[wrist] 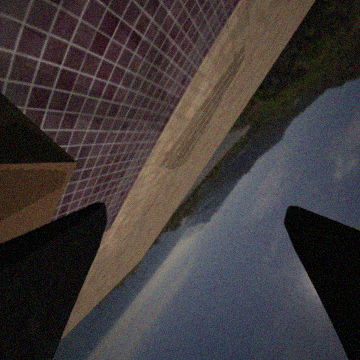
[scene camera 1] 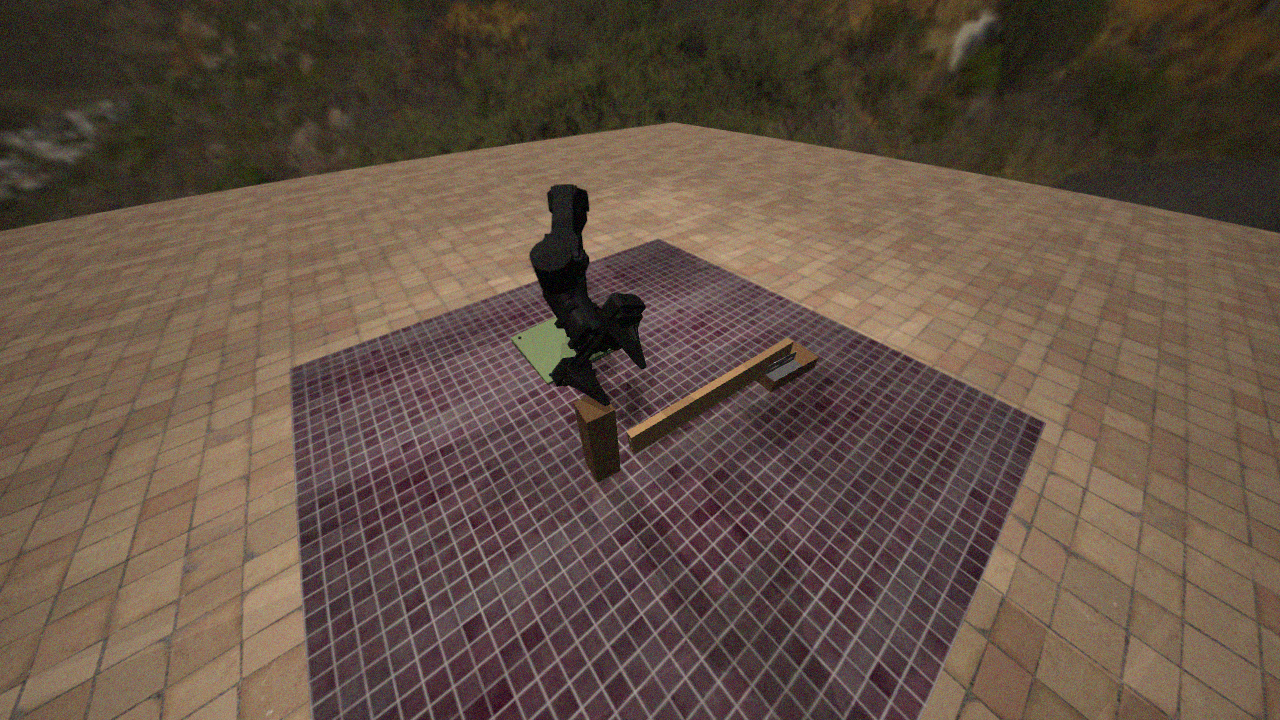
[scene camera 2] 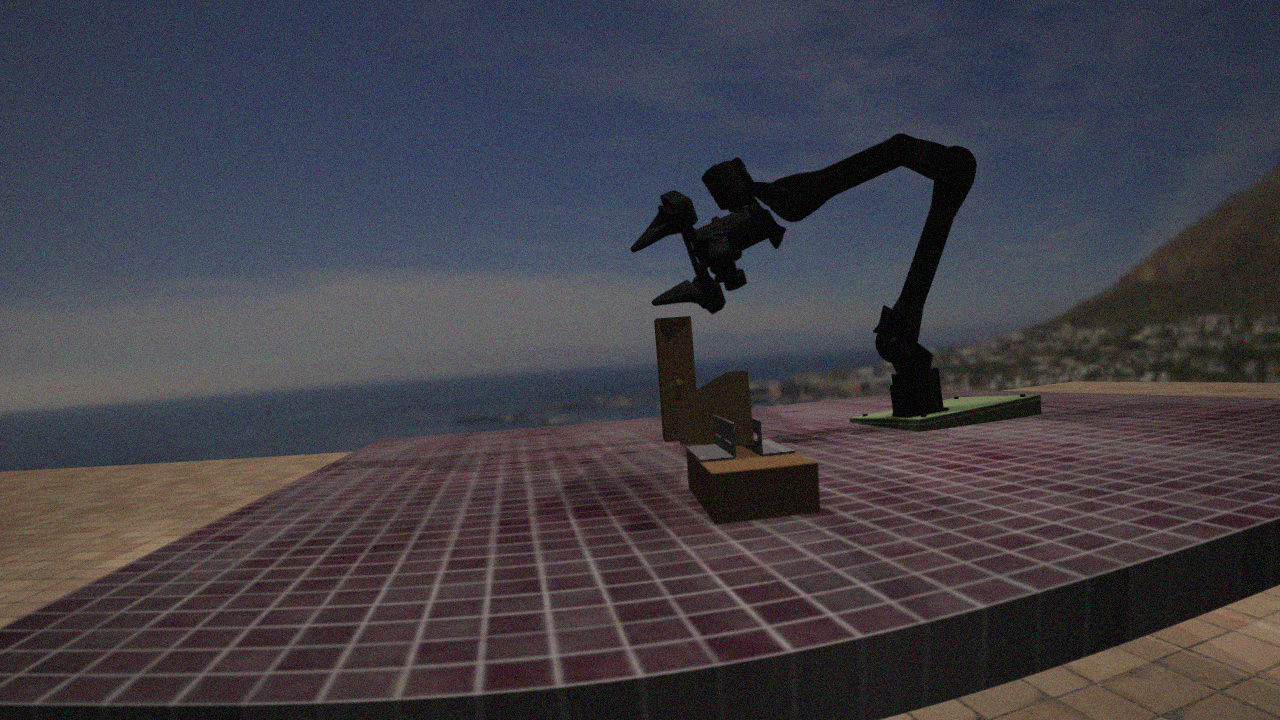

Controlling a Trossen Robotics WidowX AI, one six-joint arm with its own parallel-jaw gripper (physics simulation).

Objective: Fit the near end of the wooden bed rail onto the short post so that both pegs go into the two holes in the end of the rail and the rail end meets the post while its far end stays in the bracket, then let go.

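Pixels of known places: gripper, fingertip midpoint: (wrist: 197, 213) (scene camera 1: 625, 387) (scene camera 2: 642, 277); arm's base at its link origin: (scene camera 2: 920, 413).
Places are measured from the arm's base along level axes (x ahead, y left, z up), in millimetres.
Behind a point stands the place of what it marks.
Observation:
The wooden bed rail (scene camera 1: 707, 394) {x 340, y 121, z 57 mm} (scene camera 2: 731, 401) {x 336, y 377, z 64 mm} slants across the mat. Its far end is at the metal bracket (scene camera 1: 784, 368) {x 351, y 355, z 22 mm} (scene camera 2: 724, 436) {x 342, y 360, z 34 mm} and appears to sit between the bracket's upright plates. Its near end lies low beside the short post (scene camera 1: 599, 445) {x 356, y -133, z 94 mm} (scene camera 2: 675, 358) {x 333, y -99, z 104 mm} (wrist: 32, 185) {x 337, y -110, z 164 mm}, with a small gap between them. The post stands upright. A small light spot, perhaps a peg, shows on its face in scene camera 2; the holes in the rail end are hidden. My gripper (scene camera 1: 624, 384) {x 373, y -88, z 223 mm} (scene camera 2: 644, 276) {x 373, y -88, z 223 mm} (wrist: 197, 213) {x 373, y -88, z 223 mm} is open and empty, tilted above the post, with its lower finger close over the post's top.
The bracket is mounted on a low wooden block (scene camera 1: 807, 356) {x 351, y 440, z 20 mm} (scene camera 2: 756, 489) {x 337, y 462, z 6 mm}. The arm's base stands on a green plate (scene camera 1: 534, 347) {x -75, y -119, z 0 mm} (scene camera 2: 993, 408) {x -87, y 63, z 2 mm} behind the post. A purple tiled mat (scene camera 1: 501, 573) {x 414, y -346, z -16 mm} (scene camera 2: 501, 555) {x 512, y 505, z -16 mm} (wrist: 100, 45) {x 511, y -28, z -16 mm} lies under the parts, with tan paving around it.

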